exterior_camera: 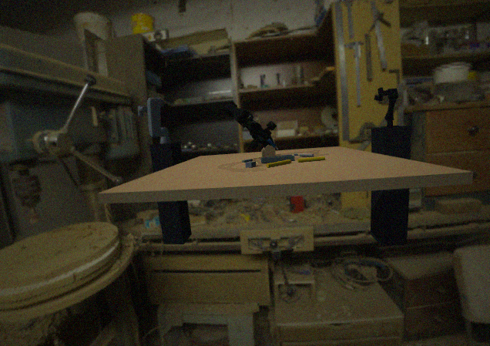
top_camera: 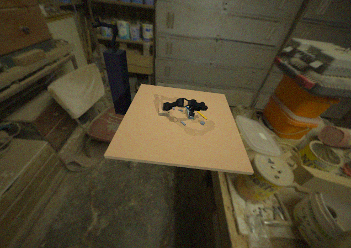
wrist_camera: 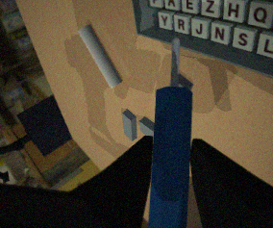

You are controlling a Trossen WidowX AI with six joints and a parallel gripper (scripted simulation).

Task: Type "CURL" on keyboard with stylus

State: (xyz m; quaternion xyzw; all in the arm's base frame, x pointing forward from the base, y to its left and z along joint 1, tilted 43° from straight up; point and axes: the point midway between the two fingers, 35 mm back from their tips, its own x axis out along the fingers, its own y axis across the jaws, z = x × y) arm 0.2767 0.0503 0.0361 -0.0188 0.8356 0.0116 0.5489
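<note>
Right now my gripper tip is 1 cm to the right of the blue stylus, 1 cm short of it and 1 cm above it. From my gripper tip the other things lie so: yellow cylinder 20 cm to the left, 10 cm ahead, 9 cm below; then grey stylus tip 3 cm to the left, 3 cm below, 3 cm ahead.
</note>
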